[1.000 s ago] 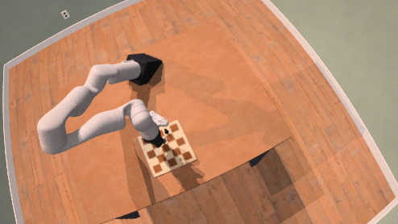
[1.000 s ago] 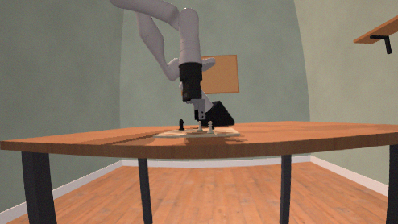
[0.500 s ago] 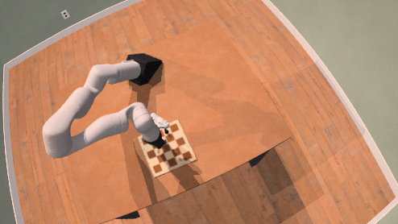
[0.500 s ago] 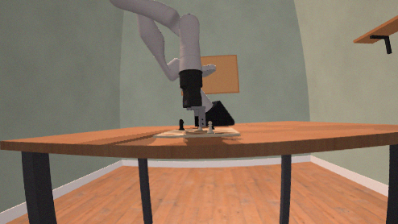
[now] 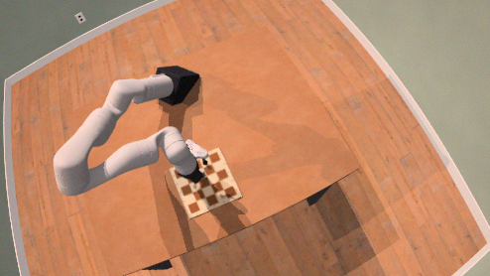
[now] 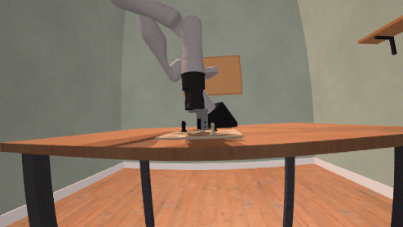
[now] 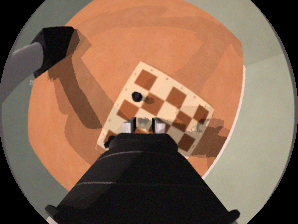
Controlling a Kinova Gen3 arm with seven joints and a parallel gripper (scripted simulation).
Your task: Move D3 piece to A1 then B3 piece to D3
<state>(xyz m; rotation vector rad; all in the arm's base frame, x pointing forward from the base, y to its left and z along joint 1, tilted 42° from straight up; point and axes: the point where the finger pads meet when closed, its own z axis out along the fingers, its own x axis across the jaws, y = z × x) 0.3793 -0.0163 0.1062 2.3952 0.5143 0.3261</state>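
My hand is 40 mm short of the chessboard and 30 mm above it.
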